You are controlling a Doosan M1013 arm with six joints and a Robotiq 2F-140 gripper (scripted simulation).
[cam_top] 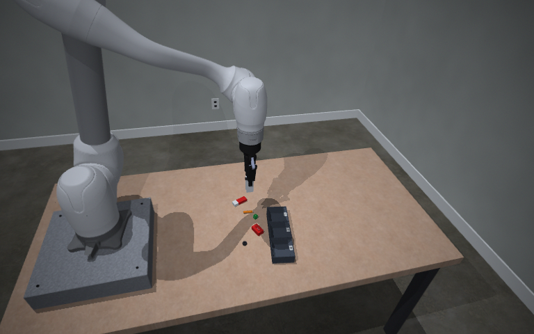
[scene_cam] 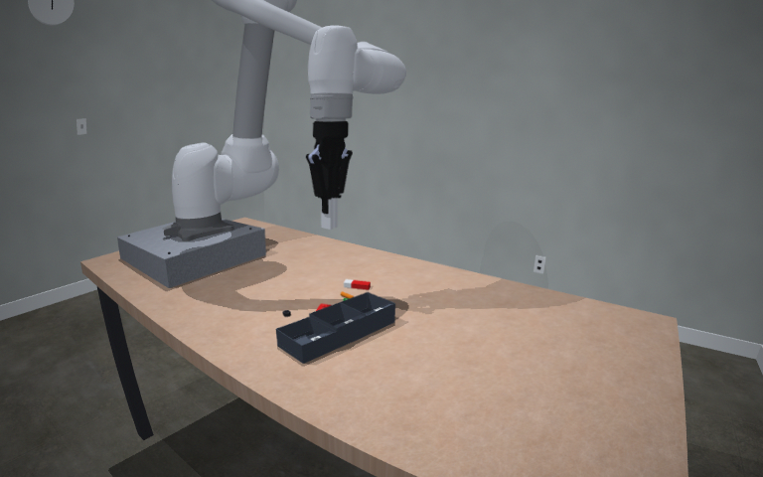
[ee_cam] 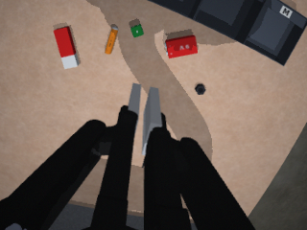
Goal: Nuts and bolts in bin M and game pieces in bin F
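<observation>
Right now my hand is 200 mm above the dark three-compartment bin, 120 mm short of it and 80 mm to the left of it. From my hand the other things lie so: orange stick 210 mm below, 60 mm to the left; then red block 210 mm below, 40 mm to the right, 30 mm ahead; then green die 210 mm below, 30 mm to the left, 30 mm ahead.
</observation>
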